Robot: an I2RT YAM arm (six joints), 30 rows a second.
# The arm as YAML. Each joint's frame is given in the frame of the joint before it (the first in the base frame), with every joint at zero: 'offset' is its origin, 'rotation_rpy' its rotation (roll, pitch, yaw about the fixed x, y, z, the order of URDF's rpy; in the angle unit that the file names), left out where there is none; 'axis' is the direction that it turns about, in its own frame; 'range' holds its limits. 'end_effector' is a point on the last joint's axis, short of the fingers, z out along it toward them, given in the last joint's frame.
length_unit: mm
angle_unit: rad
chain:
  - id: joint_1
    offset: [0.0, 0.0, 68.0]
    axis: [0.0, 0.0, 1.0]
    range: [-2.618, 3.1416]
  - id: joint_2
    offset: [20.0, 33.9, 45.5]
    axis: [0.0, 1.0, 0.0]
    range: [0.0, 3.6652]
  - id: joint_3
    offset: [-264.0, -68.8, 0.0]
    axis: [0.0, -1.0, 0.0]
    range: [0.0, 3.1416]
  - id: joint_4
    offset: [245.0, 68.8, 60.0]
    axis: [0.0, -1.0, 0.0]
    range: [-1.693, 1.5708]
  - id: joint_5
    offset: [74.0, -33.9, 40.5]
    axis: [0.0, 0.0, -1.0]
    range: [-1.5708, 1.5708]
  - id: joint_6
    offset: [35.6, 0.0, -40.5]
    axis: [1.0, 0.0, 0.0]
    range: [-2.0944, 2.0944]
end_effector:
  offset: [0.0, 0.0, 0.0]
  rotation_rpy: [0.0, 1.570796, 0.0]
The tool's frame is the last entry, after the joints.
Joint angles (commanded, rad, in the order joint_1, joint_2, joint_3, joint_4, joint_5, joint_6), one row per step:
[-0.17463 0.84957 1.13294 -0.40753 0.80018 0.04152]
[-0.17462 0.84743 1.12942 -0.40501 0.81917 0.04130]
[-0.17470 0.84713 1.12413 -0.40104 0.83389 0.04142]
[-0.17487 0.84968 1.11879 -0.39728 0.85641 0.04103]
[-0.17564 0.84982 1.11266 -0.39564 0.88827 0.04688]
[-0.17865 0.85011 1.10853 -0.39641 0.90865 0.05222]
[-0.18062 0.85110 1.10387 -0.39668 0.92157 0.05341]
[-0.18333 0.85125 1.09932 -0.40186 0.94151 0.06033]
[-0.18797 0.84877 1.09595 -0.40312 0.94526 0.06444]
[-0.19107 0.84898 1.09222 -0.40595 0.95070 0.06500]
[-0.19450 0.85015 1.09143 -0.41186 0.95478 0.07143]
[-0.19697 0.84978 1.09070 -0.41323 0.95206 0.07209]
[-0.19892 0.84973 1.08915 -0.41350 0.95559 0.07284]
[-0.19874 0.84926 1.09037 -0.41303 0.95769 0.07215]
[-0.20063 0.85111 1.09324 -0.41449 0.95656 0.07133]
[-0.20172 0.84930 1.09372 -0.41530 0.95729 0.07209]
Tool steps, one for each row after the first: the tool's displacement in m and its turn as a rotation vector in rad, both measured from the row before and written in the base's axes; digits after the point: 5 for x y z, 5 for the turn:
[-0.00079 -0.00033 -0.00050 -0.00262 -0.00053 -0.01882]
[0.00010 -0.00039 -0.00120 -0.00154 0.00122 -0.01470]
[0.00072 -0.00070 -0.00161 -0.00227 0.00489 -0.02248]
[-0.00029 -0.00082 -0.00169 -0.00038 0.00022 -0.03285]
[-0.00028 -0.00090 -0.00135 0.00071 0.00090 -0.02365]
[0.00026 -0.00066 -0.00159 -0.00019 0.00509 -0.01486]
[-0.00035 -0.00082 -0.00187 0.00189 0.00405 -0.02304]
[-0.00080 -0.00070 -0.00082 0.00156 -0.00149 -0.00872]
[0.00004 -0.00063 -0.00145 0.00066 0.00630 -0.00852]
[0.00000 -0.00065 -0.00095 0.00345 0.00201 -0.00807]
[-0.00012 -0.00033 -0.00032 0.00106 0.00101 0.00014]
[-0.00010 -0.00038 -0.00049 0.00005 0.00117 -0.00550]
[-0.00031 0.00005 0.00051 -0.00105 -0.00142 -0.00182]
[0.00016 -0.00032 0.00050 -0.00005 0.00114 -0.00070]
[-0.00068 -0.00006 0.00034 -0.00012 -0.00212 -0.00188]

